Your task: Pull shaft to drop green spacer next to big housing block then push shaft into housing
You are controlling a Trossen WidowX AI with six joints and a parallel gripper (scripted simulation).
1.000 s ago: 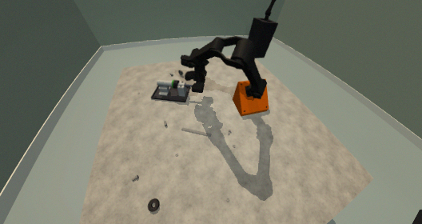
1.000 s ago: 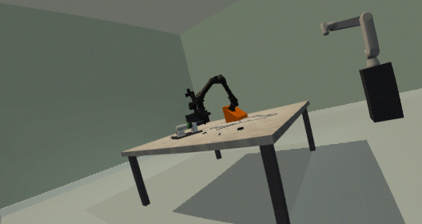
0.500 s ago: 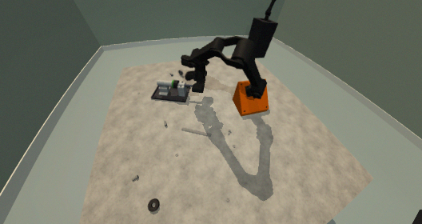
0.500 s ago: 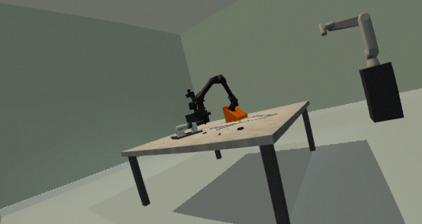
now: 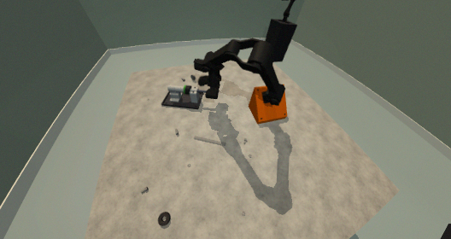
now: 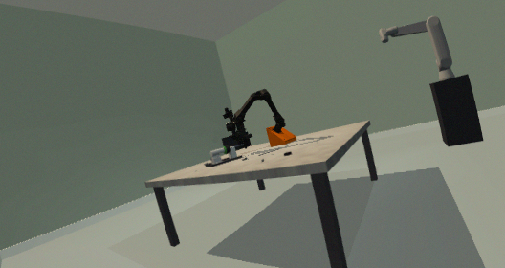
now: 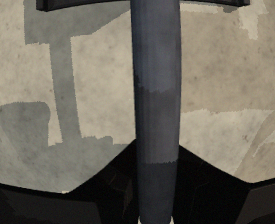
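The dark grey shaft is 7 cm ahead of my gripper tip, 3 cm to the right of it and 3 cm above it. From my gripper tip the other things lie so: green spacer 16 cm ahead, 7 cm to the right, 3 cm above.
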